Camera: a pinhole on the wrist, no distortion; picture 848 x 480 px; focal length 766.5 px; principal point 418.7 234.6 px. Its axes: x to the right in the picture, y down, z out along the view. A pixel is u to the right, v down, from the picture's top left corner.
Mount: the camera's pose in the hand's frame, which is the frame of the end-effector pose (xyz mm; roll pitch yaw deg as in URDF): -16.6 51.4 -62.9 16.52 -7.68 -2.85
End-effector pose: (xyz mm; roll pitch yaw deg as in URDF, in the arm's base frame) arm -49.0 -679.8 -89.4 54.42 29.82 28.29
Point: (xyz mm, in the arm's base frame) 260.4 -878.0 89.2
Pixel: 672.0 397.0
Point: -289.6 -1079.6 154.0
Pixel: outside the picture
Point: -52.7 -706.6 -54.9
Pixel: 422.5 100.4
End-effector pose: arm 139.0 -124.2 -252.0 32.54 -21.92 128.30
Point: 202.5 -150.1 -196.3
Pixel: 435.8 243.6
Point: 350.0 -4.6 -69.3
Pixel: 637.1 128.5
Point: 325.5 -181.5 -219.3
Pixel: 129.8 110.7
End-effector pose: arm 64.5 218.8 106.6 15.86 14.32 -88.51
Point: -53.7 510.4 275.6
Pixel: outside the picture
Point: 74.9 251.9 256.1
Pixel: 314.2 437.6
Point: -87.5 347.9 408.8
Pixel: 164.1 195.0
